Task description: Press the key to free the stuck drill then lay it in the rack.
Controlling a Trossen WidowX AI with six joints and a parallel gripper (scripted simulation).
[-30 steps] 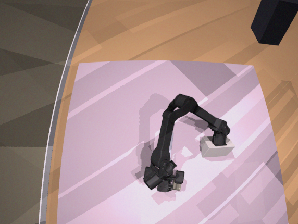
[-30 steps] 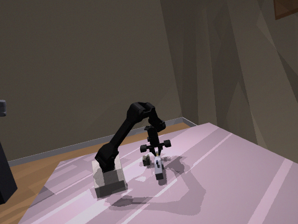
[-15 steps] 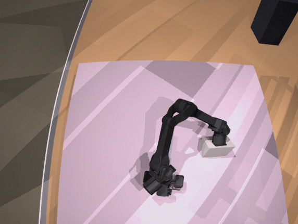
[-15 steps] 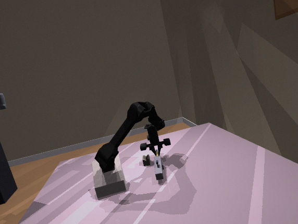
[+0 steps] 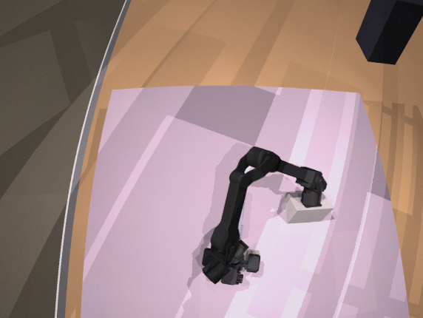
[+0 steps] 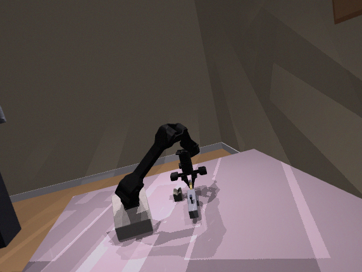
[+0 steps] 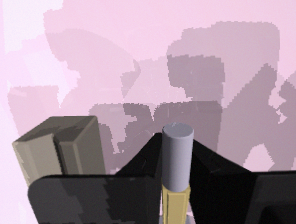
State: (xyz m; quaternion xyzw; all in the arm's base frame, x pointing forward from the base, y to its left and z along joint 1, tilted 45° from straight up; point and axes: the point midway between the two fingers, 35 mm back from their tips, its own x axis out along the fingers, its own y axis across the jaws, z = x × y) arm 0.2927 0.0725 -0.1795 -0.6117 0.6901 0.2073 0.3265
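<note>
Now: gripper tip 80 mm past the rack and 10 mm to the left of it. Also, from my gripper tip: small dark piece (210 mm to the right, 40 mm behind, 30 mm above); drill (40 mm to the right, 30 mm above, 10 mm behind).
</note>
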